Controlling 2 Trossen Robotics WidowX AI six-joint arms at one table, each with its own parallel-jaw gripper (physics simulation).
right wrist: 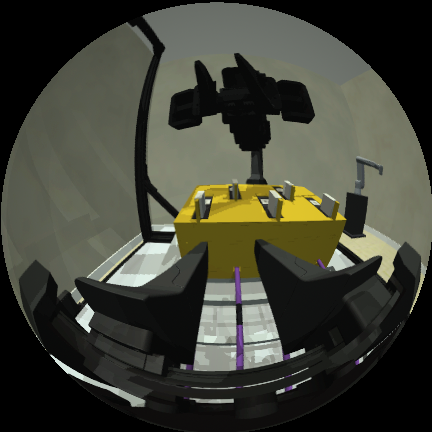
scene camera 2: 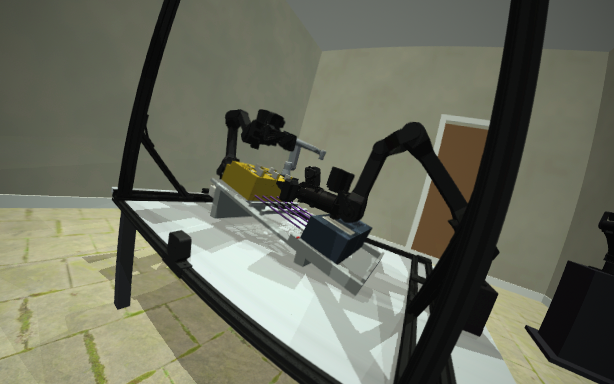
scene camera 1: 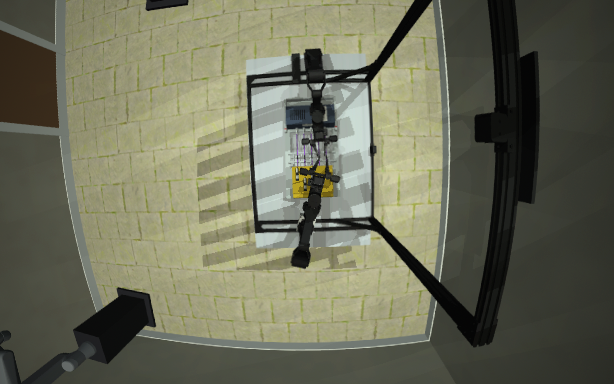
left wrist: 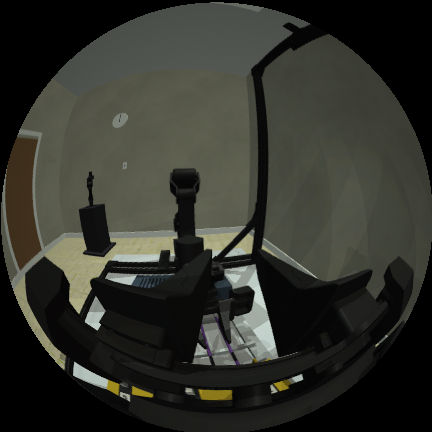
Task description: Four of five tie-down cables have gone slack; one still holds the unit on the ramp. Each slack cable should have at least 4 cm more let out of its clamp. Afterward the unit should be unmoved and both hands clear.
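Note:
The dark blue unit (scene camera 1: 295,116) (scene camera 2: 327,237) (left wrist: 149,281) sits on the lower part of the grey ramp (scene camera 2: 327,268). Purple cables (scene camera 1: 297,145) (scene camera 2: 280,208) (right wrist: 240,347) run from it to the yellow clamp block (scene camera 1: 300,192) (scene camera 2: 245,182) (right wrist: 260,242) at the ramp's top. Several pale levers (right wrist: 274,204) stand upright on the block. Which cables are slack is not clear. My left gripper (left wrist: 233,254) (right wrist: 215,57) is part-open and empty above the block. My right gripper (right wrist: 231,246) is part-open above the cables, facing the block's front; one cable passes below, between its fingers in view.
The two grippers overlap in scene camera 1. A black frame (scene camera 2: 240,308) surrounds the white table (scene camera 2: 280,287), with a small black box (scene camera 2: 179,245) on its near rail. The frame's tall post (scene camera 2: 146,90) rises at the left. A dark pedestal (scene camera 2: 582,305) stands beyond the table at the right.

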